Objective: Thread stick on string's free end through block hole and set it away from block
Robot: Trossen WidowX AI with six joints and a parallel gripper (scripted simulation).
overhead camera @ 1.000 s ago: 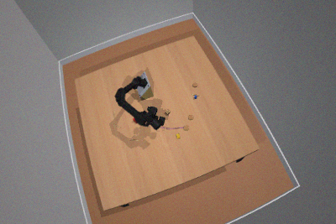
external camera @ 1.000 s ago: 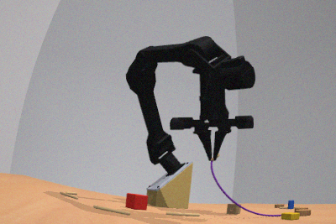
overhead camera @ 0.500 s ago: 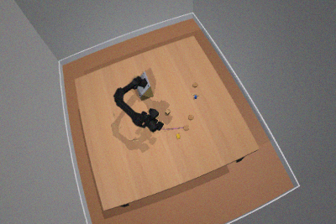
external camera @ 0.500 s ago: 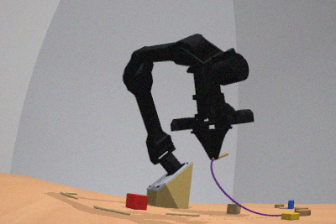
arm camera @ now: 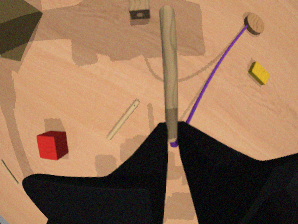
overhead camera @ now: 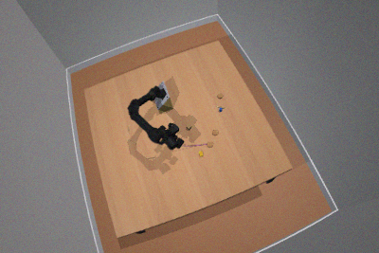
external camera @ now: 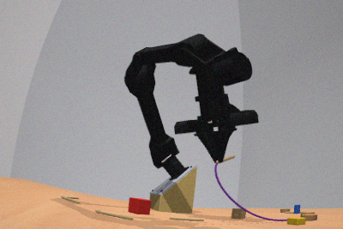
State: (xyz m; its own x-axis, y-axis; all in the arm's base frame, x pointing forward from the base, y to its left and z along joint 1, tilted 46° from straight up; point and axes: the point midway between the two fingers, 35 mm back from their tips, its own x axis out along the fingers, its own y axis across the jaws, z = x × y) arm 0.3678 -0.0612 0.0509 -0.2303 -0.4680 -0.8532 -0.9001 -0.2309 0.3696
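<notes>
Now: gripper tip 14 cm to the right of the wooden block, 12 cm above it and 9 cm past it. From my gripper tip the other things lie so: yellow piece 14 cm ahead, 13 cm below, 12 cm to the left; red cube 15 cm behind, 12 cm to the right, 12 cm below; thin wooden stick 1 cm to the left, 1 cm behind, 1 cm above.
</notes>
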